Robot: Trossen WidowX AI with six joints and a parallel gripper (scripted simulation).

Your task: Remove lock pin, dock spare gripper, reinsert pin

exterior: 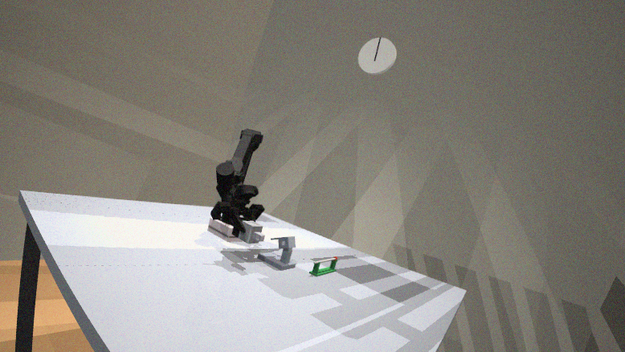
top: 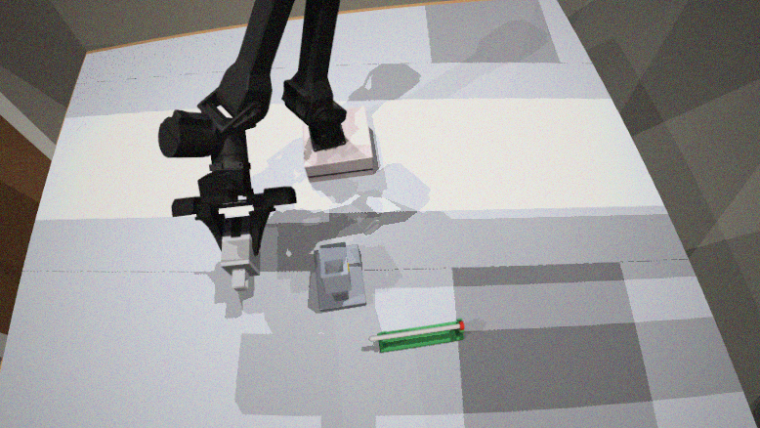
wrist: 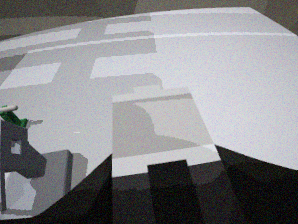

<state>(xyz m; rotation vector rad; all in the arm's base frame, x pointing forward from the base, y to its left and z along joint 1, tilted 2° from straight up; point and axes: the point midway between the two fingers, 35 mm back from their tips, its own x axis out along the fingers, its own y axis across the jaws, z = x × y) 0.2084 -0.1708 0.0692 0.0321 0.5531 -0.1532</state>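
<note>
My gripper tip is 40 mm short of the grey mount, 140 mm to the right of it and 60 mm above it. Also, from my gripper tip: green cradle (170 mm ahead, 250 mm to the left, 80 mm below); then spare gripper (right at my gripper tip).
</note>
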